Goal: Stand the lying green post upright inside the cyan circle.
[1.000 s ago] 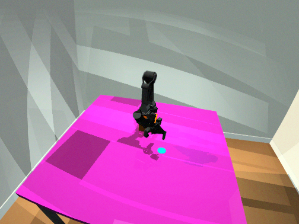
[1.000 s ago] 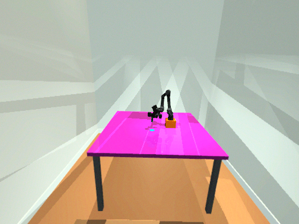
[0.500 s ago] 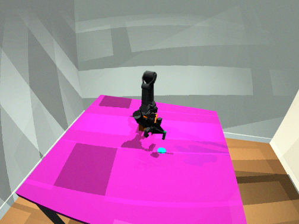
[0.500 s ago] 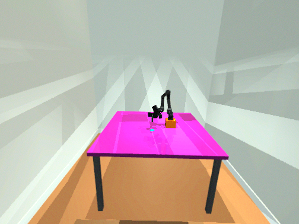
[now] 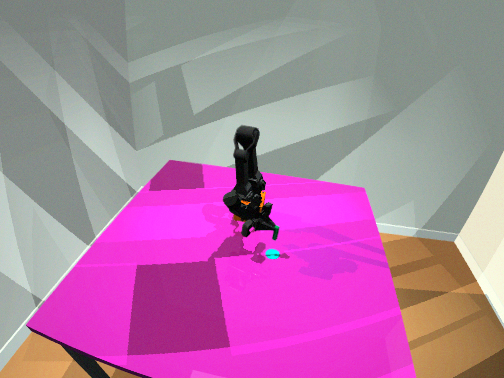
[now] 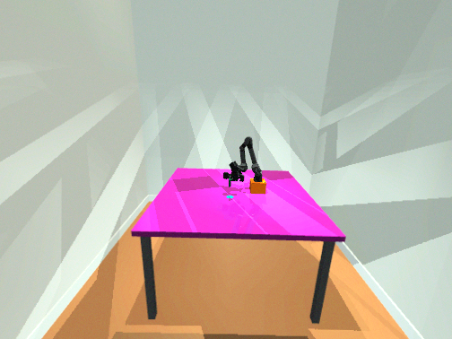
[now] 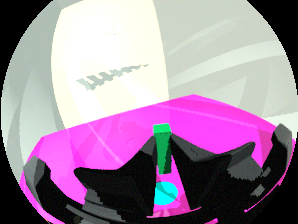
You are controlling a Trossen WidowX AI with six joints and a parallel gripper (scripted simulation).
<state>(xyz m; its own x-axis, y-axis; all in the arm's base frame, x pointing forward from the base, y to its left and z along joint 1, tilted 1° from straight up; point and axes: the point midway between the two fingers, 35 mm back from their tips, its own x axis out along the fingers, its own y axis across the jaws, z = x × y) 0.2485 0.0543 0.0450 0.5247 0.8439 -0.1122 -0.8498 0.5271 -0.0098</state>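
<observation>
My gripper tip is 140 mm above the cyan circle. The rest, counted from my gripper tip: green post (20 mm below).
</observation>
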